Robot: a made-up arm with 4 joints.
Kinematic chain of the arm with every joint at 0, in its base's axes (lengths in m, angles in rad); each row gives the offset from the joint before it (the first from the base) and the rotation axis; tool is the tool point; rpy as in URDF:
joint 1: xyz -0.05 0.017 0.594 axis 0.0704 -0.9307 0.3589
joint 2: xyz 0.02 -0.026 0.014 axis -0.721 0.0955 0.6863
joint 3: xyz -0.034 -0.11 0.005 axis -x
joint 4: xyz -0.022 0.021 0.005 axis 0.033 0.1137 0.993
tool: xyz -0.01 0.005 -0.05 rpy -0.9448 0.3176 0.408
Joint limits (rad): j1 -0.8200..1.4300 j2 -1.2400..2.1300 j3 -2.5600..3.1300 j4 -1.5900..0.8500
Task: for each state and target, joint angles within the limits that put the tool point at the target. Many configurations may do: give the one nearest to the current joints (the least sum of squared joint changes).
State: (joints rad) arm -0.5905 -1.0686 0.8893 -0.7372
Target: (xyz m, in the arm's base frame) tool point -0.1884 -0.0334 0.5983
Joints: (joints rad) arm -0.8021 -0.7571 1.1692 -0.7171
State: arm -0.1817 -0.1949 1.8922 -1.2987
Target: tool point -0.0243 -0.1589 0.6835
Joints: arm -0.0461 0.4722 2.3984 -1.4022
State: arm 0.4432 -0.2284 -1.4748 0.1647
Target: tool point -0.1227 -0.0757 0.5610
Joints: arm 0.5243 -0.8517 -2.2680 0.1871
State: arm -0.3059 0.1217 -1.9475 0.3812
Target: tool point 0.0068 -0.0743 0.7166
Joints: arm -0.4176 0.9509 -2.5447 0.2349
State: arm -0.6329 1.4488 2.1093 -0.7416
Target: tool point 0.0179 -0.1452 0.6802
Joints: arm -0.0266 0.9661 1.3277 -0.7434
